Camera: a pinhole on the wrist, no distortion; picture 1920 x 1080 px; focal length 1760.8 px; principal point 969.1 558.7 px. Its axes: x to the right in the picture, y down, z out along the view. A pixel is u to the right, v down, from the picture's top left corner.
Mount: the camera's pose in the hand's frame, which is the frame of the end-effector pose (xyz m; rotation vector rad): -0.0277 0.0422 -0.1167 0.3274 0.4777 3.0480
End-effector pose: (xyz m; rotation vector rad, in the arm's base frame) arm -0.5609 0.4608 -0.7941 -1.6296 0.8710 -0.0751
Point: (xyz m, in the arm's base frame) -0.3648 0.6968 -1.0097
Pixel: 891.1 904.7
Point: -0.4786 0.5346 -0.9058
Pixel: 715.1 980.0
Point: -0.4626 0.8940 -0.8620
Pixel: outside the picture
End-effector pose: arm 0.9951 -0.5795 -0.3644 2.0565 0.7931 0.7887
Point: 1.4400 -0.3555 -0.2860
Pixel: outside the picture
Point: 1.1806 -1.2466 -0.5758
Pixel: outside the picture
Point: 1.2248 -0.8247 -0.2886
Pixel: 1332.9 180.8
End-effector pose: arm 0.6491 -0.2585 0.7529 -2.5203 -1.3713 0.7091
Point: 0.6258 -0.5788 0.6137
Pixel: outside the picture
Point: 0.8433 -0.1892 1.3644
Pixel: behind the camera
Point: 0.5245 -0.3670 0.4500
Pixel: 1446.9 969.2
